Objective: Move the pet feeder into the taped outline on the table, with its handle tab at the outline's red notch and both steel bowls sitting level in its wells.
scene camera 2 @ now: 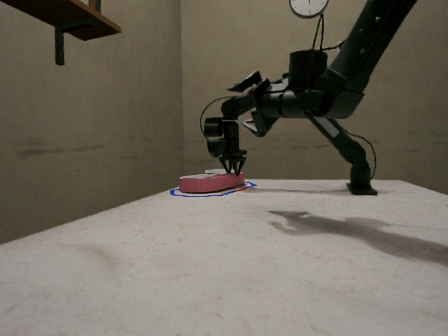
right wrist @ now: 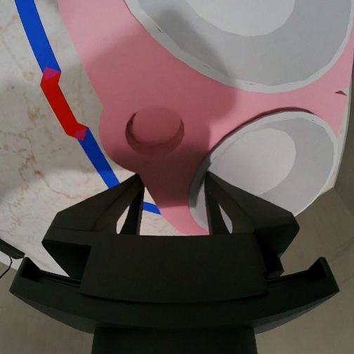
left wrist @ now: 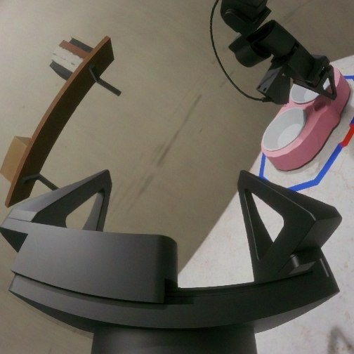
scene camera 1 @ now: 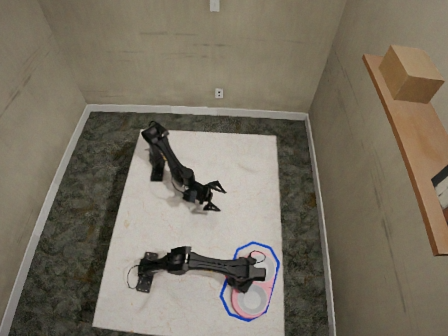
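Where they show: left gripper, fingertip midpoint: (scene camera 2: 235,105) (scene camera 1: 223,202); right gripper, fingertip midpoint: (scene camera 2: 233,175) (scene camera 1: 238,288); left arm's base, link origin: (scene camera 1: 158,167); right arm's base, link origin: (scene camera 2: 359,190) (scene camera 1: 147,272).
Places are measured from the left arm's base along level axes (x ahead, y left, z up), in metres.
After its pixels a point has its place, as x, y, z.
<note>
The pink feeder (scene camera 1: 272,284) {0.647, -0.654, 0.046} (scene camera 2: 207,185) {0.538, -0.502, 0.027} (left wrist: 300,156) (right wrist: 115,65) lies mostly inside the blue outline (scene camera 1: 221,295) {0.410, -0.706, 0.001} (scene camera 2: 175,194) {0.638, -0.461, 0.001} (right wrist: 35,35), closest to the tape at its right in scene camera 1. In the right wrist view, its round handle tab (right wrist: 155,131) is beside the red notch (right wrist: 62,105), separated by a gap and slightly lower. One bowl (scene camera 1: 252,298) {0.555, -0.718, 0.026} (right wrist: 265,165) shows a dark gap along its rim; the other bowl (left wrist: 285,131) (right wrist: 240,55) looks seated. My right gripper (scene camera 2: 233,173) {0.489, -0.674, 0.043} (left wrist: 328,94) (right wrist: 174,178) is shut on the feeder's edge. My left gripper (scene camera 1: 222,200) {0.399, -0.333, 0.255} (left wrist: 174,176) is open, away from it.
The right arm covers part of the feeder in scene camera 1. The feeder is near the right edge of the white table (scene camera 1: 250,170) {0.550, 0.006, 0.000} there. A wall shelf (scene camera 1: 412,145) (left wrist: 65,107) holds a box (scene camera 1: 410,75) and books.
</note>
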